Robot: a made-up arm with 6 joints.
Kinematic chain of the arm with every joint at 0, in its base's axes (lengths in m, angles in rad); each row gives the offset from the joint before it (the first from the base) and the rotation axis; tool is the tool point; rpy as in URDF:
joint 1: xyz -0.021 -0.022 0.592 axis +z
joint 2: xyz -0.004 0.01 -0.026 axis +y
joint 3: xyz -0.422 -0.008 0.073 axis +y
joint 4: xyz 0.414 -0.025 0.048 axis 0.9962 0 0.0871
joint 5: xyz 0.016 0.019 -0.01 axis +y
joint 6: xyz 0.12 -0.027 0.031 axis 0.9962 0 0.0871
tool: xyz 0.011 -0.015 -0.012 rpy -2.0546 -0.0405 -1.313
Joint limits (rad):
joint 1: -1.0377..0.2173
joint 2: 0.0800..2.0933
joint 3: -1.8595..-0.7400
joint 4: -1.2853..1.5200
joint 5: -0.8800..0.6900
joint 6: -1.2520..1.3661
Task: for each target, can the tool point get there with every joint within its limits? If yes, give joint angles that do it. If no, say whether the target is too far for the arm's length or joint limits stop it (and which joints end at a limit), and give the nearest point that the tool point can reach.
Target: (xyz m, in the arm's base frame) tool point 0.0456 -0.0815 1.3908
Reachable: yes | joints -0.2757 0.8250 -1.6673 -0.2903 -0.1122 0.2684
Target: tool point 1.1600 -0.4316 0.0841
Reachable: no: too far | nearest point 0.6484 -0.2542 0.5325 | short by 0.703 m
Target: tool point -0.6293 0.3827 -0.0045
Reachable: no: joint limits stop it (at a limit: joint 1, joint 2, joint 3, joint 5) | nearest point 0.3269 0.0775 0.3640 | short by 1.069 m
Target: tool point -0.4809 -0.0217 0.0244
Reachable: no: joint limits stop it (at a limit: joint 1, joint 2, joint 3, joint 5) | nearest point 0.1056 -0.3650 0.3635 | short by 0.759 m
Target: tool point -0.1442 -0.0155 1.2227
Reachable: yes | joints -0.3576 0.2507 -1.0987 -0.2630 -0.3346 -0.4028
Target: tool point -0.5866 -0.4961 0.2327
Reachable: no: joint limits stop it (at a limit: joint 1, joint 2, joint 3, joint 4, joint 5, joint 6) | nearest point 0.0720 -0.4435 0.4234 | short by 0.688 m
